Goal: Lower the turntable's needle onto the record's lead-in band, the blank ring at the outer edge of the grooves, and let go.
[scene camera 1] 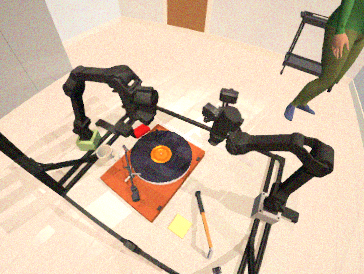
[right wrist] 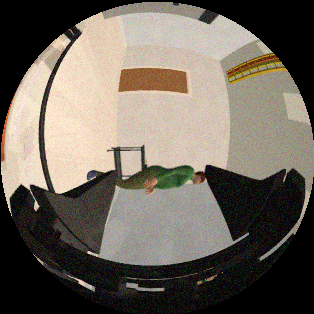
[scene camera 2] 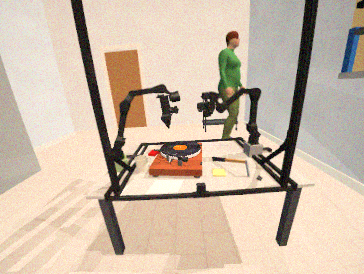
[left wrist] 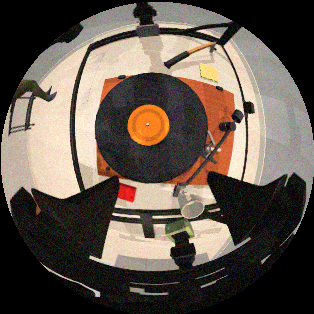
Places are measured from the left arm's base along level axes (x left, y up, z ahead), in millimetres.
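Where they show: left gripper, fingertip midpoint: (scene camera 1: 141, 130) (scene camera 2: 169, 126) (left wrist: 164, 178); right gripper, fingertip midpoint: (right wrist: 161, 172); left arm's base, link origin: (scene camera 1: 86, 136) (left wrist: 180, 235); right arm's base, link origin: (scene camera 1: 271, 205) (scene camera 2: 253, 143) (left wrist: 146, 22).
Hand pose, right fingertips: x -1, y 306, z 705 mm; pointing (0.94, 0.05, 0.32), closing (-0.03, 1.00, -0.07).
Observation:
Things, the pixels of their top centre, and the offset from my right fingertips. "spot": a spot on its surface instead.
- black record, top centre: (left wrist: 147, 124) (scene camera 1: 161, 154) (scene camera 2: 180, 147) dx -94, dy -291, dz -278 mm
- pale mug, surface spot: (left wrist: 191, 206) (scene camera 1: 101, 156) spot: dx -91, dy -357, dz -606 mm
- red block, top centre: (left wrist: 121, 192) (scene camera 1: 140, 129) dx +114, dy -364, dz -428 mm
- yellow note, top centre: (left wrist: 209, 71) (scene camera 1: 180, 225) (scene camera 2: 218, 171) dx -403, dy -373, dz -171 mm
The turntable (scene camera 1: 150, 204) (scene camera 2: 175, 169) (left wrist: 218, 104) has an orange-red base and carries a black record (scene camera 1: 177, 166) (scene camera 2: 195, 148) (left wrist: 150, 90) with an orange label. Its dark tonearm (scene camera 1: 129, 162) (left wrist: 202, 162) lies beside the record, with its head end off the record's edge near the mug. The needle is too small to make out. My left gripper (scene camera 1: 135, 125) (scene camera 2: 167, 121) (left wrist: 164, 178) is open and empty, pointing down above the far-left side of the turntable in scene camera 1. My right gripper (scene camera 1: 212, 123) (right wrist: 161, 172) is open and empty, raised and facing away from the turntable.
A pale mug (scene camera 1: 104, 153) (left wrist: 191, 206) stands near the tonearm's head end. A red block (scene camera 1: 142, 131) (left wrist: 126, 192) lies by the turntable's edge. A yellow note (scene camera 1: 180, 226) (left wrist: 209, 72) and a hammer (scene camera 1: 205, 222) (left wrist: 177, 59) lie on its other side. A person (scene camera 2: 230, 70) stands behind the table.

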